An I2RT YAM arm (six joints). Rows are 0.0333 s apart.
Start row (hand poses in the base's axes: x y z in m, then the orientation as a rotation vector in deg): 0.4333, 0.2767, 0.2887, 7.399, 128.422, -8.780
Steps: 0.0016, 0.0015, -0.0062, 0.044, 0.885, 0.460; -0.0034, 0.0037, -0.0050, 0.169, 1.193, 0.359; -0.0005, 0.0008, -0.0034, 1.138, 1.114, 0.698; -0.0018, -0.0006, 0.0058, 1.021, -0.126, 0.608; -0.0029, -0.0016, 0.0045, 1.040, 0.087, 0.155; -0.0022, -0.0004, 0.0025, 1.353, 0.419, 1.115; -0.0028, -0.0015, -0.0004, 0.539, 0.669, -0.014; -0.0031, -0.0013, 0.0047, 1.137, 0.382, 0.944; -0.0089, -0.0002, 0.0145, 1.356, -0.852, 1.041; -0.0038, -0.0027, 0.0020, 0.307, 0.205, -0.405; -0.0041, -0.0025, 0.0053, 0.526, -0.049, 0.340; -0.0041, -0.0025, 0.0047, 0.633, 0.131, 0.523; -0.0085, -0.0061, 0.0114, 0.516, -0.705, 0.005; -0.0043, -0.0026, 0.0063, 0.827, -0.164, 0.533; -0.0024, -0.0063, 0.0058, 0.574, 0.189, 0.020; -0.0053, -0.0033, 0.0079, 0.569, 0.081, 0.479; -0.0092, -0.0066, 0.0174, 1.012, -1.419, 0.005; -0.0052, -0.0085, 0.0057, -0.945, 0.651, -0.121; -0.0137, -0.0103, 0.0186, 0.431, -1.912, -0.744
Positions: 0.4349, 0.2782, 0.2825, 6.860, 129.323, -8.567; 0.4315, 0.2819, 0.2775, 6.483, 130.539, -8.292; 0.4310, 0.2827, 0.2741, 6.225, 131.771, -6.722; 0.4292, 0.2821, 0.2799, 6.053, 131.741, -5.227; 0.4263, 0.2805, 0.2844, 6.407, 131.899, -3.958; 0.4241, 0.2801, 0.2869, 5.811, 132.430, -1.856; 0.4213, 0.2786, 0.2865, 6.106, 133.117, -1.277; 0.4182, 0.2773, 0.2912, 5.585, 133.574, 0.499; 0.4093, 0.2771, 0.3057, 5.029, 132.785, 2.633; 0.4055, 0.2744, 0.3077, 5.663, 132.966, 2.777; 0.4014, 0.2719, 0.3130, 5.532, 132.934, 3.561; 0.3973, 0.2694, 0.3177, 5.252, 133.088, 4.555; 0.3888, 0.2633, 0.3291, 5.463, 132.373, 5.176; 0.3845, 0.2607, 0.3354, 5.258, 132.220, 6.407; 0.3821, 0.2544, 0.3412, 5.542, 132.388, 7.076; 0.3768, 0.2511, 0.3491, 5.285, 132.479, 7.976; 0.3676, 0.2445, 0.3665, 5.663, 131.009, 9.166; 0.3624, 0.2360, 0.3722, 5.376, 131.700, 8.008; 0.3487, 0.2257, 0.3908, 6.273, 129.712, 8.153
